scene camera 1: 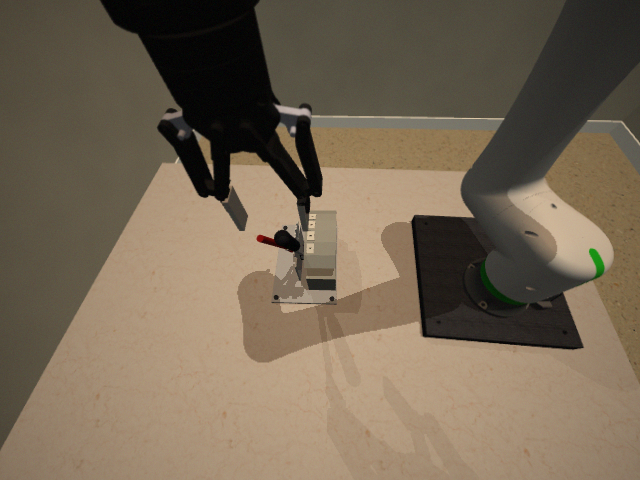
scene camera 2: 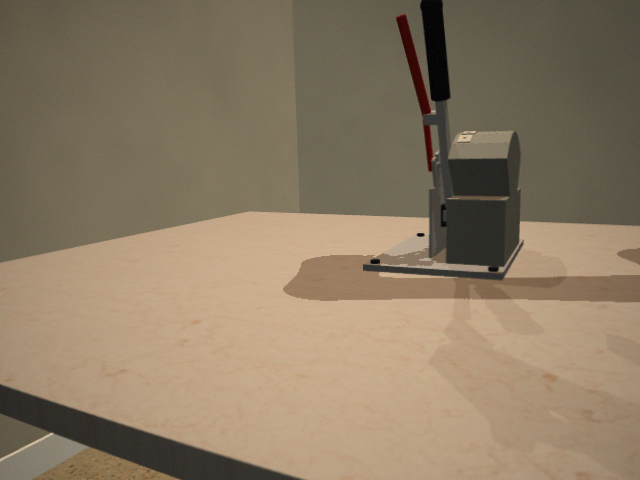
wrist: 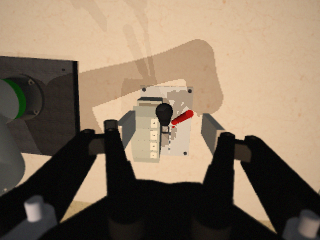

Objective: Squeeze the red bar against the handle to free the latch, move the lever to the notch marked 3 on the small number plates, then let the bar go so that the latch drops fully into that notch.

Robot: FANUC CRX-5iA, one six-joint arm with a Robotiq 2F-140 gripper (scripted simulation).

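My gripper is visible to me in the wrist view and in scene camera 1, but in scene camera 2 it is out of frame. On my gripper, (scene camera 1: 295, 140) and (wrist: 43, 199) are the same spot.
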